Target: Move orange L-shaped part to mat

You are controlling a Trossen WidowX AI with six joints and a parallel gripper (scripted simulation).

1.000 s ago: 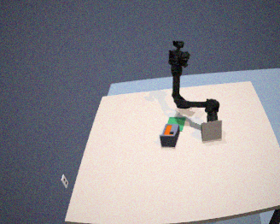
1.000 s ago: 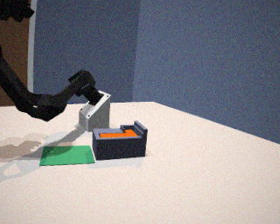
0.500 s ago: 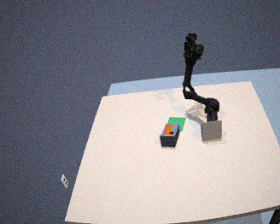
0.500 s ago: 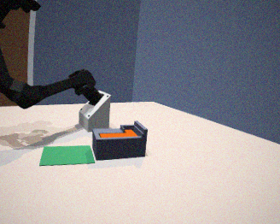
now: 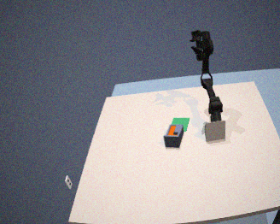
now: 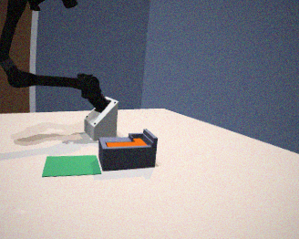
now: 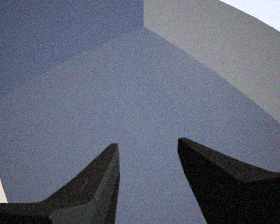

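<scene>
My gripper tip is 19 cm short of the orange part, 12 cm to the right of it and 53 cm above it. From my gripper tip the other things lie so: green mat: 14 cm ahead, 4 cm to the right, 60 cm below.
</scene>
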